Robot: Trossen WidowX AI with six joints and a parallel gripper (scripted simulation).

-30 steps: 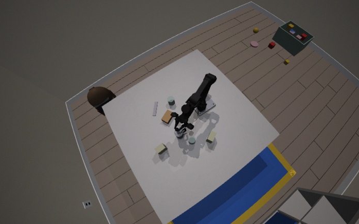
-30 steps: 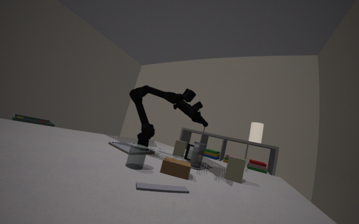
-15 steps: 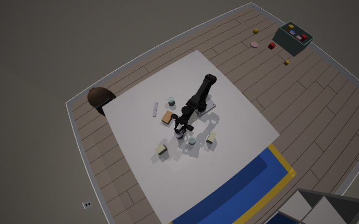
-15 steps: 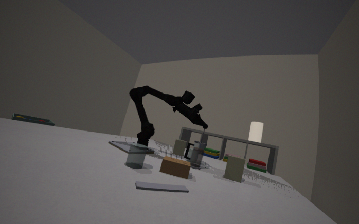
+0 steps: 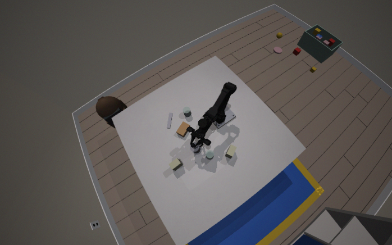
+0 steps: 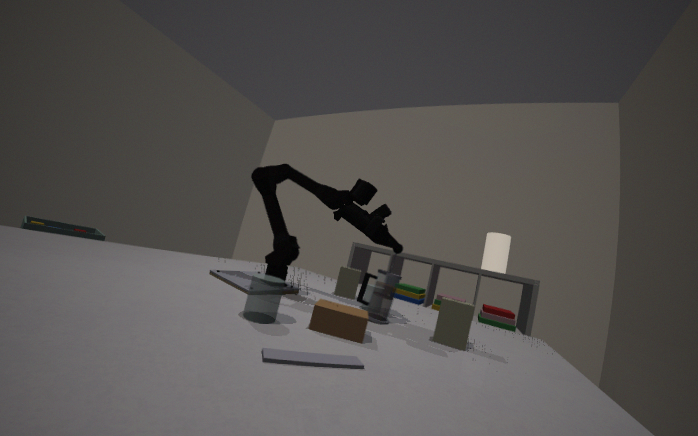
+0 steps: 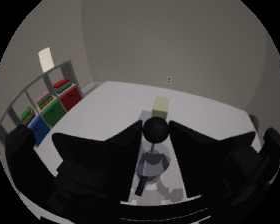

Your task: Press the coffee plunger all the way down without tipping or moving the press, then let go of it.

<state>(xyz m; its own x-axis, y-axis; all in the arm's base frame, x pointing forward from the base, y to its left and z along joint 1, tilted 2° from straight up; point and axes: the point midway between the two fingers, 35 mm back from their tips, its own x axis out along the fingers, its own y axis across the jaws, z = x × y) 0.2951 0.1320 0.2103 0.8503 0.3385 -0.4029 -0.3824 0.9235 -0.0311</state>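
Right now the coffee press is 11 cm below my gripper tip, 3 cm behind it and 1 cm to the right of it.
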